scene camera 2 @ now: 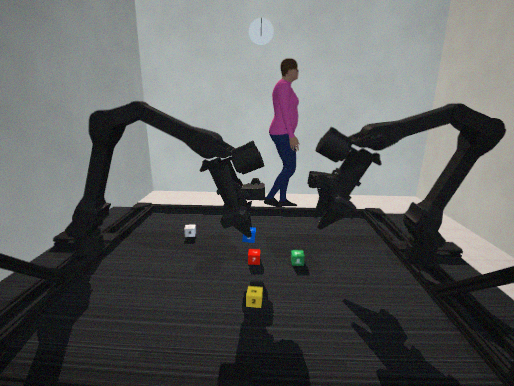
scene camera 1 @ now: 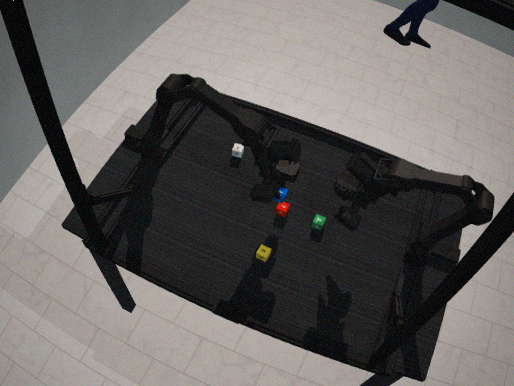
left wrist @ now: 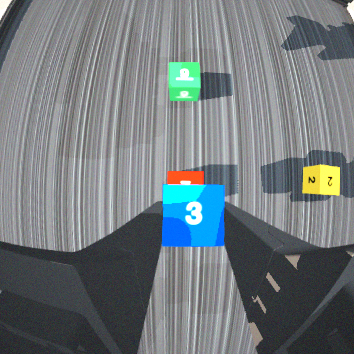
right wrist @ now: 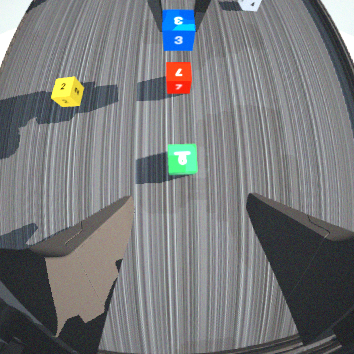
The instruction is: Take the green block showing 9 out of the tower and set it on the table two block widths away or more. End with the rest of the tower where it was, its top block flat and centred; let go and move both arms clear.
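Frame: origin at the left arm's base, x ahead, y left, z up, level; metres.
Seen in the pictures: left gripper, fingertip midpoint: [scene camera 2: 250, 234] [scene camera 1: 281, 194] [left wrist: 191, 208] [right wrist: 177, 30]; right gripper, fingertip midpoint: [scene camera 2: 316, 222] [scene camera 1: 338, 208] [right wrist: 191, 201]; left arm's base, origin of the base link: [scene camera 2: 90, 249] [scene camera 1: 151, 157]; right arm's base, origin of the base link: [scene camera 2: 419, 259] [scene camera 1: 415, 259].
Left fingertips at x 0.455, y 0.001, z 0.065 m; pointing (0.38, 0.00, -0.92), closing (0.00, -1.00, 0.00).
Observation:
Offsets run from my left fingertips to a thing's middle.
The green block showing 9 {dx +0.129, dy +0.003, dz -0.070 m} [scene camera 1: 319, 221] [scene camera 2: 297, 257] [left wrist: 184, 80] [right wrist: 182, 159] stands alone and flat on the table, apart from the red block showing 7 {dx +0.011, dy +0.002, dz -0.070 m} [scene camera 1: 282, 209] [scene camera 2: 254, 256] [left wrist: 185, 177] [right wrist: 179, 77], which also rests on the table. My left gripper [scene camera 1: 277, 194] [scene camera 2: 247, 234] is shut on the blue block showing 3 {dx -0.003, dy +0.000, dz -0.002 m} [scene camera 1: 283, 193] [scene camera 2: 251, 235] [left wrist: 193, 215] [right wrist: 178, 30], held level above the table near the red block. The blue block hides part of the red one in the left wrist view. My right gripper [scene camera 1: 349, 221] [scene camera 2: 322, 225] [right wrist: 191, 201] is open and empty, raised near the green block.
A yellow block showing 2 {dx +0.020, dy -0.163, dz -0.070 m} [scene camera 1: 263, 252] [scene camera 2: 254, 297] [left wrist: 321, 180] [right wrist: 67, 91] lies toward the front of the table. A white block showing 4 {dx -0.208, dy +0.151, dz -0.070 m} [scene camera 1: 237, 150] [scene camera 2: 190, 230] [right wrist: 250, 4] lies at the back left in scene camera 2. A person [scene camera 2: 285, 115] stands beyond the table.

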